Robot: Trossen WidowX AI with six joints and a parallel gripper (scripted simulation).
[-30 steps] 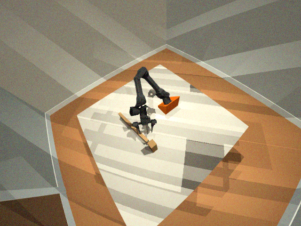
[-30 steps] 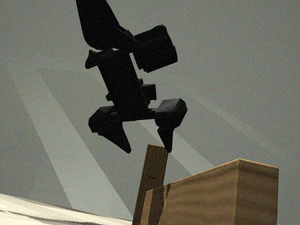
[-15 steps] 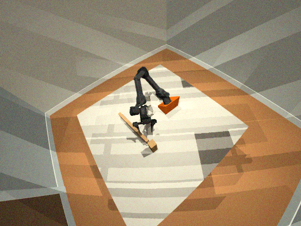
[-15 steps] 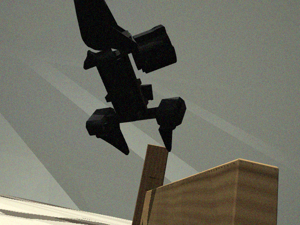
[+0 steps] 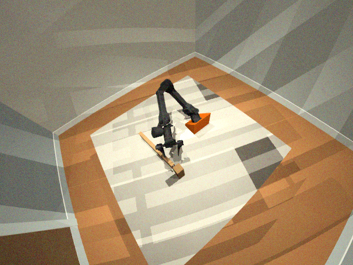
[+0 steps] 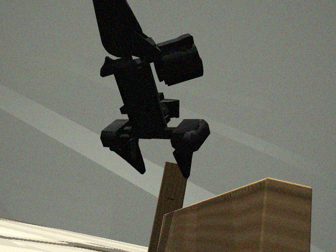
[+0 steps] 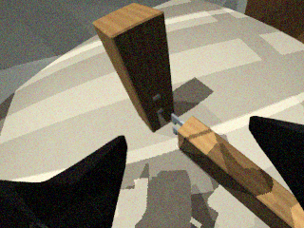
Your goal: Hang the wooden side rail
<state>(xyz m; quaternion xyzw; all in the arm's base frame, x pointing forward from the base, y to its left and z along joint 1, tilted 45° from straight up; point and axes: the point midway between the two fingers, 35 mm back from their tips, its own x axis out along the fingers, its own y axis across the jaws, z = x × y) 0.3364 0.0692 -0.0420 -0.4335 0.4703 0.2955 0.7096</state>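
My gripper tip is now 20 mm short of the headboard post, 100 mm to the right of it and 50 mm above it.
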